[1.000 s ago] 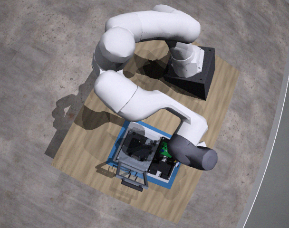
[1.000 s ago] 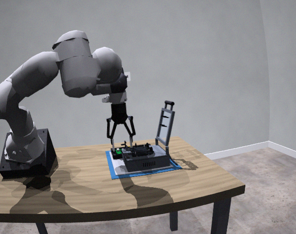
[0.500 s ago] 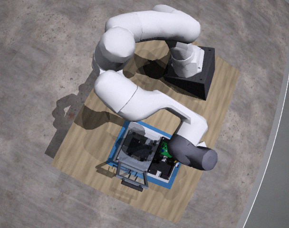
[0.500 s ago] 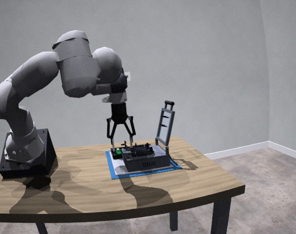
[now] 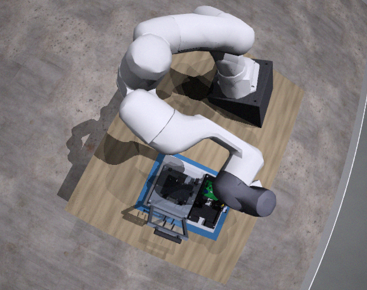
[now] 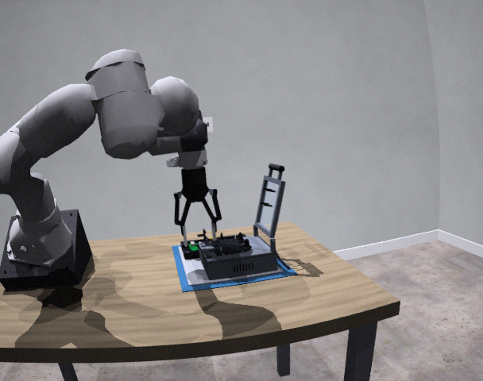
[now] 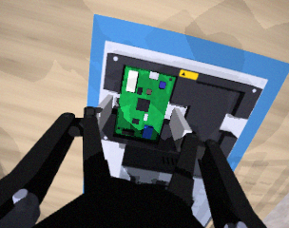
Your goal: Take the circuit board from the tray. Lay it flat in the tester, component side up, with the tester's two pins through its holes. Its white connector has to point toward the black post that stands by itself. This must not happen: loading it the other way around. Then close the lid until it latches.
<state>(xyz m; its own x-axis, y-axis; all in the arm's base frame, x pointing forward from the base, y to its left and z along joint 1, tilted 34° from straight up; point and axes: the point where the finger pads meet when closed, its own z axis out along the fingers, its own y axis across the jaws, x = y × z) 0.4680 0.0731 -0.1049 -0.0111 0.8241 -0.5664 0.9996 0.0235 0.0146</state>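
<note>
Right now my hand is 4 cm above the green circuit board. Also, from my hand: tester lid 19 cm ahead, 17 cm to the right, 13 cm above; then tester 13 cm to the right, 9 cm ahead, 6 cm above.
</note>
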